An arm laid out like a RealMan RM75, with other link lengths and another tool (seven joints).
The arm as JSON. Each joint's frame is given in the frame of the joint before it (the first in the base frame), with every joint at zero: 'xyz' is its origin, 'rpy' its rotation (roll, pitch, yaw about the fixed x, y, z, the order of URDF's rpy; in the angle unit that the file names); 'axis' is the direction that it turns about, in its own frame. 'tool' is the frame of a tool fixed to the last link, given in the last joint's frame.
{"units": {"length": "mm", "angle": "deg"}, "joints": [
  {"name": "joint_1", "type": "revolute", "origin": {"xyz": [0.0, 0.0, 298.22], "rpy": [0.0, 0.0, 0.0]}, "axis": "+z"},
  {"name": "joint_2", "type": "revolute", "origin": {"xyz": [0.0, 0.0, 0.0], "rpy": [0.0, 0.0, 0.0]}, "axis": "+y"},
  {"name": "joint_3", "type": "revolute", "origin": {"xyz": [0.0, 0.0, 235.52], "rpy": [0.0, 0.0, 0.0]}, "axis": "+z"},
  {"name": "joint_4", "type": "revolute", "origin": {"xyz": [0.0, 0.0, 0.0], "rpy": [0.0, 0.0, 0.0]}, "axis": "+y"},
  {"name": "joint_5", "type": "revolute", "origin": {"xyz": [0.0, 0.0, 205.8], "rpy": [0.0, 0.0, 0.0]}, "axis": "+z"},
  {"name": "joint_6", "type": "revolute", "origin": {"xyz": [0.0, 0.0, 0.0], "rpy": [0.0, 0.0, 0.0]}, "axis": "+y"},
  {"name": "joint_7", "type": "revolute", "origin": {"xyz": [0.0, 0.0, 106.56], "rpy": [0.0, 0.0, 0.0]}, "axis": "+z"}
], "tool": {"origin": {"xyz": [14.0, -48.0, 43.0], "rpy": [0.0, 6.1, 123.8]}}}
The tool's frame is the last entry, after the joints.
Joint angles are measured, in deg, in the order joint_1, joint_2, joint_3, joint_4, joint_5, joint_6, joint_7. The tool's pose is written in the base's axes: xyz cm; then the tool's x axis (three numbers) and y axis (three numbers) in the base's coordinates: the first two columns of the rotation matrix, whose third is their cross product. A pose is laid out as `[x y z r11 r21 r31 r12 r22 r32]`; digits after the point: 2 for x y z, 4 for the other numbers.
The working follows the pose.
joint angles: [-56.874 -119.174 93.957 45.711 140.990 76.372 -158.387]
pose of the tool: [-14.93 40.72 -1.00 0.1427 -0.9893 -0.0288 -0.8523 -0.1376 0.5046]
Where each joint sits with the arm in this pose, in the base's axes (m; each line is computed from the numbers above, not from the rounded line before):
joint_1: 0.0000 0.0000 0.2982
joint_2: 0.0000 0.0000 0.2982
joint_3: -0.1124 0.1722 0.1834
joint_4: -0.1124 0.1722 0.1834
joint_5: -0.0552 0.3535 0.1045
joint_6: -0.0552 0.3535 0.1045
joint_7: -0.1101 0.3596 0.0134
the tool: -0.1493 0.4072 -0.0100

